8 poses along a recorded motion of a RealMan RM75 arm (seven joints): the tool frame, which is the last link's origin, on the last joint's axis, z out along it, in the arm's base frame.
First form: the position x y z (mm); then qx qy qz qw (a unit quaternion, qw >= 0).
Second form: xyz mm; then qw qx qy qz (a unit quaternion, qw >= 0). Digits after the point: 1 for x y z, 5 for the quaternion.
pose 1, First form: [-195.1, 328.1, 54.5, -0.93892, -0.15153, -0.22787, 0.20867]
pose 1, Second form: [-195.1, 328.1, 54.5, 0.20867, -0.93892, -0.15153, -0.22787]
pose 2, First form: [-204.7, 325.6, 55.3, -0.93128, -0.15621, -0.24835, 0.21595]
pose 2, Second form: [-204.7, 325.6, 55.3, 0.21595, -0.93128, -0.15621, -0.24835]
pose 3, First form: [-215.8, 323.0, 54.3, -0.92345, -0.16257, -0.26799, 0.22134]
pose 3, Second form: [-215.8, 323.0, 54.3, 0.22134, -0.92345, -0.16257, -0.26799]
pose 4, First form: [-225.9, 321.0, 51.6, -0.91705, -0.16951, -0.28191, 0.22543]
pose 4, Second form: [-225.9, 321.0, 51.6, 0.22543, -0.91705, -0.16951, -0.28191]
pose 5, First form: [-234.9, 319.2, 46.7, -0.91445, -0.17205, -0.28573, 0.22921]
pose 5, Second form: [-234.9, 319.2, 46.7, 0.22921, -0.91445, -0.17205, -0.28573]
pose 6, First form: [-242.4, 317.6, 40.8, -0.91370, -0.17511, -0.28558, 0.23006]
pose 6, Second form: [-242.4, 317.6, 40.8, 0.23006, -0.91370, -0.17511, -0.28558]
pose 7, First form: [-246.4, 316.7, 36.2, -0.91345, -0.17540, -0.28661, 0.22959]
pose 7, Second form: [-246.4, 316.7, 36.2, 0.22959, -0.91345, -0.17540, -0.28661]
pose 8, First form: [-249.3, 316.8, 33.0, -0.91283, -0.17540, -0.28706, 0.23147]
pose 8, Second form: [-249.3, 316.8, 33.0, 0.23147, -0.91283, -0.17540, -0.28706]
